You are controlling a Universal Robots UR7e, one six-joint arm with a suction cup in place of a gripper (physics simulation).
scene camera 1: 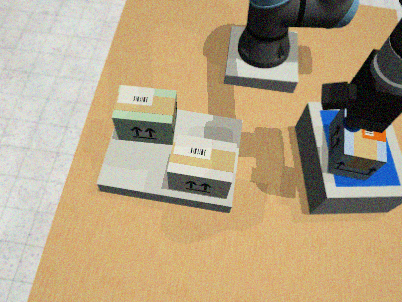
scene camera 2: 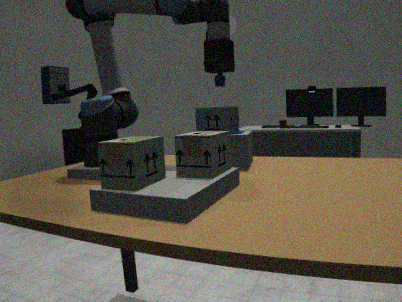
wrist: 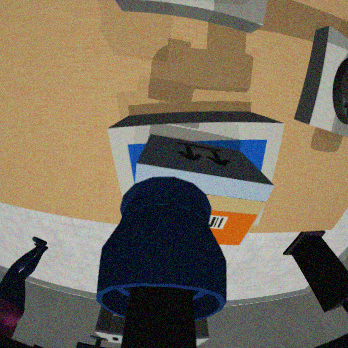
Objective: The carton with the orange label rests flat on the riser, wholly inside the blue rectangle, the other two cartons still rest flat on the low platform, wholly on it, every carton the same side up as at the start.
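Where they show: hand at its tool point: (scene camera 2: 220, 85) (wrist: 165, 215); arm's base at its link origin: (scene camera 1: 263, 49).
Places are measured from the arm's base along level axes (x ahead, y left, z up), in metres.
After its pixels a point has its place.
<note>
The orange-labelled carton (scene camera 1: 367, 152) @(z 0.174, x 0.384, y 0.236 m) (scene camera 2: 215, 119) @(z 0.132, x 0.346, y 0.188 m) (wrist: 225, 187) @(z 0.173, x 0.318, y 0.197 m) stands upright on the riser (scene camera 1: 350, 205) @(z 0.023, x 0.439, y 0.266 m) (scene camera 2: 242, 155) @(z 0.011, x 0.440, y 0.188 m) (wrist: 274, 135) @(z 0.079, x 0.224, y 0.150 m). It is turned relative to the blue rectangle (scene camera 1: 390, 177) @(z 0.079, x 0.375, y 0.332 m) (wrist: 256, 155) @(z 0.079, x 0.240, y 0.187 m), and one lower corner appears to reach past the rectangle's edge on the platform side. The green-edged carton (scene camera 1: 145, 115) @(z 0.109, x 0.374, y -0.237 m) (scene camera 2: 130, 165) @(z 0.061, x 0.388, y -0.310 m) and the white-edged carton (scene camera 1: 200, 170) @(z 0.108, x 0.475, y -0.086 m) (scene camera 2: 200, 157) @(z 0.057, x 0.468, y -0.155 m) rest flat and upright on the low platform (scene camera 1: 130, 160) @(z 0.007, x 0.446, y -0.263 m) (scene camera 2: 145, 204) @(z -0.012, x 0.433, y -0.327 m). My suction cup (scene camera 1: 352, 125) @(z 0.245, x 0.375, y 0.174 m) (scene camera 2: 220, 80) (wrist: 165, 192) is open, apart from and above the orange-labelled carton, and hides part of it in the wrist view.
The arm's base block (scene camera 1: 260, 80) @(z -0.004, x 0.113, y 0.009 m) (scene camera 2: 82, 173) @(z -0.020, x -0.008, y -0.104 m) (wrist: 320, 105) @(z 0.008, x 0.090, y 0.068 m) stands on the table behind the platform and riser. The riser stands apart from the low platform, with table between them. A desk with two monitors (scene camera 2: 309, 102) (scene camera 2: 361, 101) is in the background.
</note>
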